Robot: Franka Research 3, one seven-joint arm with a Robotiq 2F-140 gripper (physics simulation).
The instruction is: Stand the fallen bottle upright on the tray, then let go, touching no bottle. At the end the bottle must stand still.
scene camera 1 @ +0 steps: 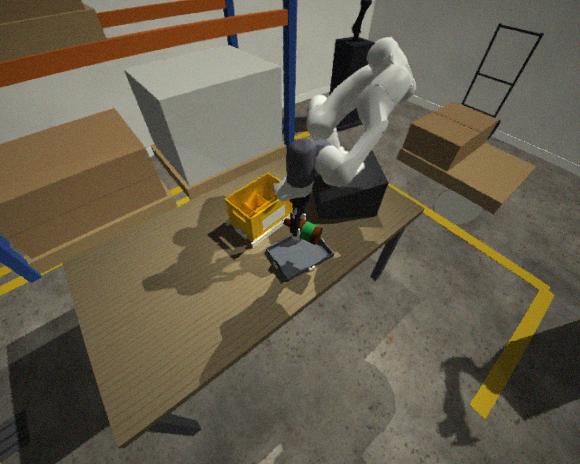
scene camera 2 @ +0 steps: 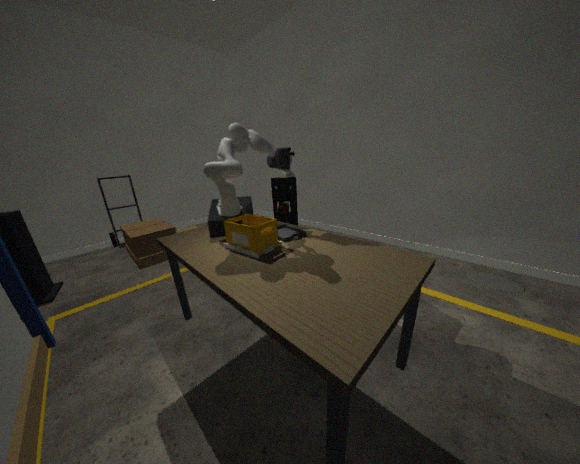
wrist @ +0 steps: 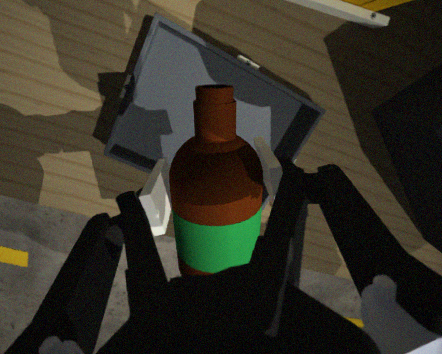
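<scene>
The brown bottle with a green band (scene camera 1: 311, 232) (scene camera 2: 284, 207) (wrist: 216, 200) is in the air above the tray (scene camera 1: 300, 257) (scene camera 2: 289, 232) (wrist: 170, 65). It lies nearly level in scene camera 1, with its neck to the left. My gripper (scene camera 1: 296, 231) (wrist: 213, 163) points down and is shut on the bottle, one pad on each side of its body near the shoulder. In the wrist view the neck points up the picture and the bottle's base is hidden behind the gripper. In scene camera 2 the fingers blend into the dark column behind them. The grey tray has a low rim.
A yellow crate (scene camera 1: 257, 229) (scene camera 2: 256, 239) stands close beside the tray on the wooden table (scene camera 1: 165, 340) (scene camera 2: 320, 300). The arm's black base block (scene camera 1: 350, 197) stands behind the tray in scene camera 1. The table's long edge runs near the tray's other side.
</scene>
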